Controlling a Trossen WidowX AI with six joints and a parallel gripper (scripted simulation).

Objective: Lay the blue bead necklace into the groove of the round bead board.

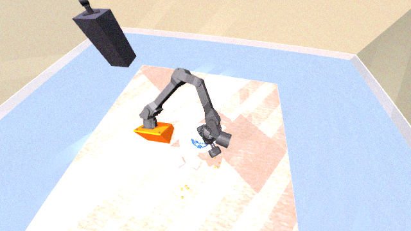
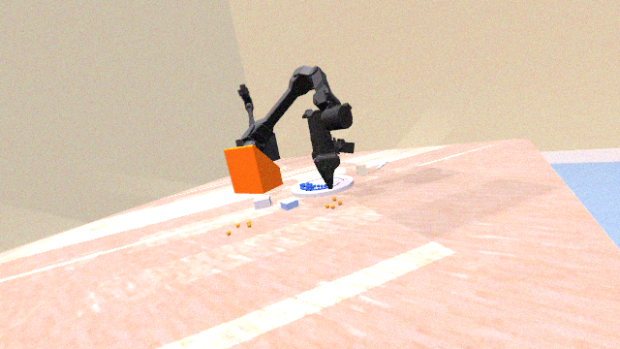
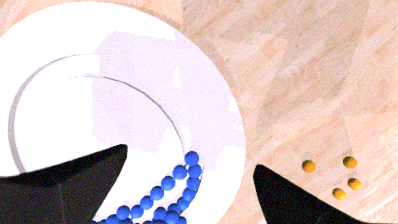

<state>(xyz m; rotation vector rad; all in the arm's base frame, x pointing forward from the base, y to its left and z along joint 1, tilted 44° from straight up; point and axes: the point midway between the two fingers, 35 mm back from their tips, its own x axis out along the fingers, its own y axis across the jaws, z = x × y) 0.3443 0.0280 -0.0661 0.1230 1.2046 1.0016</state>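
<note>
My gripper tip is 50 mm past the round white bead board, 40 mm to the right of it and 10 mm above it. Also, from my gripper tip: white block 150 mm behind, 130 mm to the right, 10 mm below; then light blue cube 50 mm behind, 130 mm to the right, 10 mm below; then beige cube 40 mm ahead, 180 mm to the left.
</note>
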